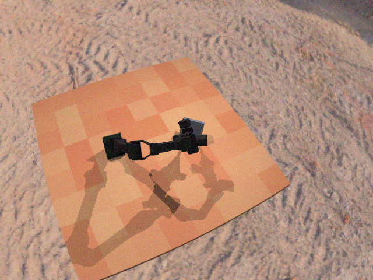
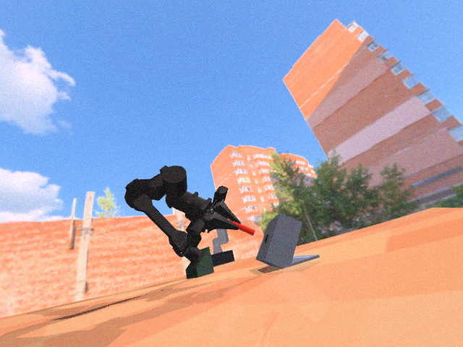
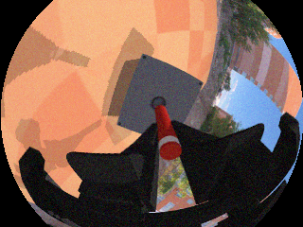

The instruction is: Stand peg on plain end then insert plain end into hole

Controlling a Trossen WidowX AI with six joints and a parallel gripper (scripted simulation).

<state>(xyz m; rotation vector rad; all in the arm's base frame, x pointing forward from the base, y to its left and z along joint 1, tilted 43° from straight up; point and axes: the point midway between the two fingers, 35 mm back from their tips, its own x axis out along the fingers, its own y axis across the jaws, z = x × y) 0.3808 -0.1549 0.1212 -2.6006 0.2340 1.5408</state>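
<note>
Right now my gripper tip is 6 cm to the right of the grey sloped panel, 6 cm short of it and 6 cm above it. The rest, counted from my gripper tip: red peg: 1 cm to the right, 1 cm behind, 1 cm above.
</note>
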